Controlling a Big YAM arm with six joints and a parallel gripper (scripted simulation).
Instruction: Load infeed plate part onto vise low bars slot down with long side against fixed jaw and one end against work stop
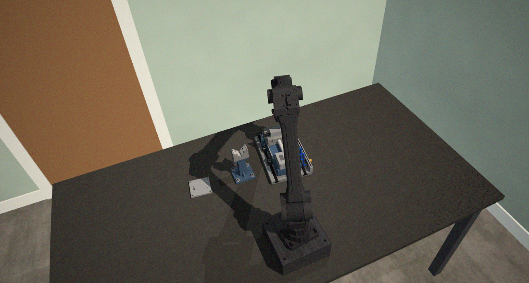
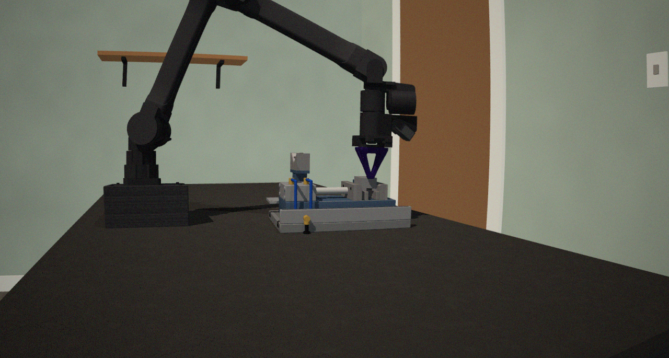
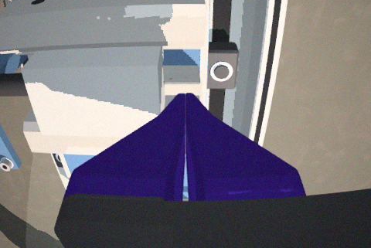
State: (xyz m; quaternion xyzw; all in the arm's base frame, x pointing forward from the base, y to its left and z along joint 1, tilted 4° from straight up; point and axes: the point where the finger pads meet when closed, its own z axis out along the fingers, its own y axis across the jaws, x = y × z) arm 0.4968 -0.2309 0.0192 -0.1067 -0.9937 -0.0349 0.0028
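Right now my hand is 40 mm to the right of the part, 30 mm above it and 10 mm short of it. From my hand the other things lie so: grey infeed plate: 460 mm to the left, 110 mm below, 40 mm behind.
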